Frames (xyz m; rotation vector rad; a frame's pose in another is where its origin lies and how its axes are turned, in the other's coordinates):
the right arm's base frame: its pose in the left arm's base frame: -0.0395 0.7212 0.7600 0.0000 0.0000 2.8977
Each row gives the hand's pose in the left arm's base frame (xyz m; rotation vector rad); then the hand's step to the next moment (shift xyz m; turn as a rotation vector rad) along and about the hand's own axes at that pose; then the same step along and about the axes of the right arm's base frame.
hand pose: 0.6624 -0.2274 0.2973 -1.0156 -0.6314 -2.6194
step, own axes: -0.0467 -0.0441 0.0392 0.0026 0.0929 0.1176
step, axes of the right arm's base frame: -0.0231 -0.0689 -0.0195 -0.1045 -0.0010 0.1075
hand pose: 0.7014 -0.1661 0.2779 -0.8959 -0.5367 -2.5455
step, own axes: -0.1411 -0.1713 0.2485 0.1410 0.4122 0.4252
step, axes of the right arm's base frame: -0.0705 -0.3219 0.0490 -0.3439 0.1031 0.4916
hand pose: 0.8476 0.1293 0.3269 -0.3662 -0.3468 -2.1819
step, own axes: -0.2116 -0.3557 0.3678 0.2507 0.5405 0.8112
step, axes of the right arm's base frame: 0.2309 -0.4546 0.2160 -0.4364 0.0904 0.9025
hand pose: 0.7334 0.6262 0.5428 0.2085 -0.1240 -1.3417
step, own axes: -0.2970 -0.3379 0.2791 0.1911 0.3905 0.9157
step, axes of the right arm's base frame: 0.4805 -0.0820 0.2066 -0.2594 0.1159 0.9730
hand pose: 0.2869 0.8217 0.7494 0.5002 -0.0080 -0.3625
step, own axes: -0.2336 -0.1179 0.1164 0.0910 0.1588 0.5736
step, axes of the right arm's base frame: 0.2446 0.1337 0.0656 -0.1227 0.1445 0.5715
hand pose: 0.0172 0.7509 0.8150 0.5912 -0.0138 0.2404
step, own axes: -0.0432 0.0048 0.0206 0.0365 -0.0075 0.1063
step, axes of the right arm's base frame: 0.0366 0.0267 0.0162 -0.0556 0.0447 0.0872
